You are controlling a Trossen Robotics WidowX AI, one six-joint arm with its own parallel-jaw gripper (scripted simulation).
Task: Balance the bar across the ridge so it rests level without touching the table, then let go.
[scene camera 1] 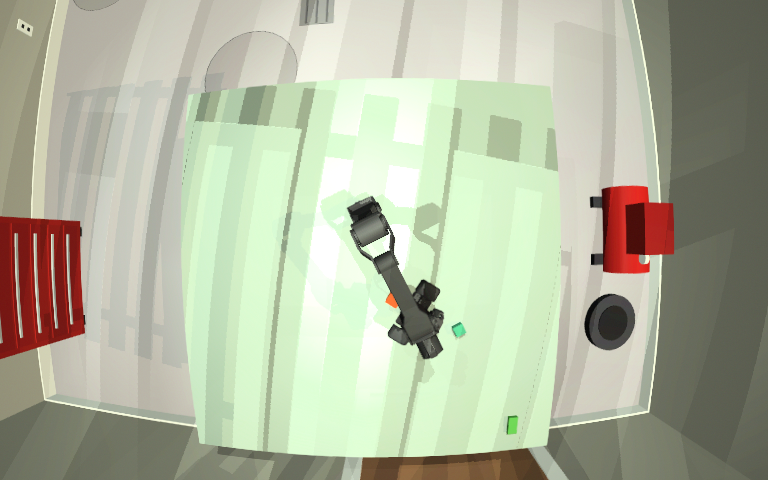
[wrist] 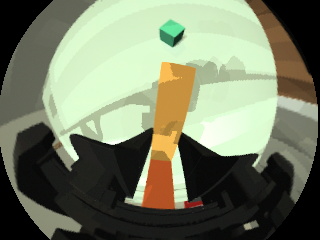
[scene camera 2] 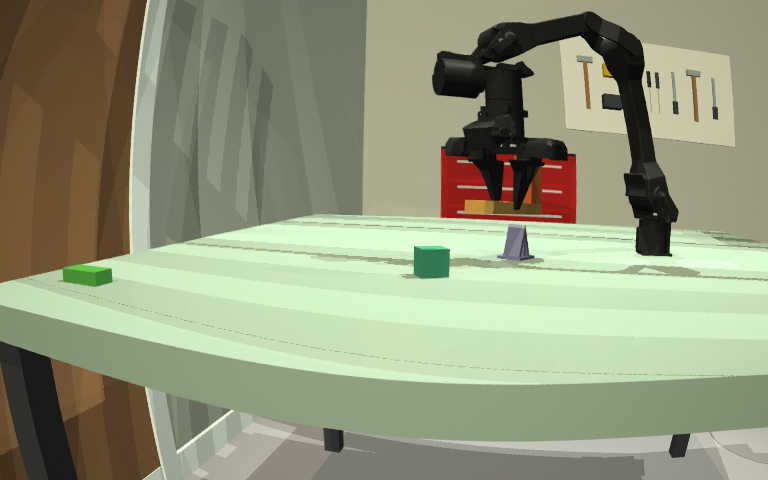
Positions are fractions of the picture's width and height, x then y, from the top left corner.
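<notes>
A dark green cube (scene camera 2: 0.56,0.55) is visible, as is a flat bright green block (scene camera 2: 0.11,0.57); in the wrist view the flat bright green block is out of frame. An orange bar (scene camera 2: 0.69,0.43), visible also in the wrist view (wrist: 0.55,0.34), is carried by the gripper (scene camera 2: 0.66,0.43). The gripper appears in scene camera 1 (scene camera 1: 0.54,0.64) and in the wrist view (wrist: 0.52,0.56) as well.
</notes>
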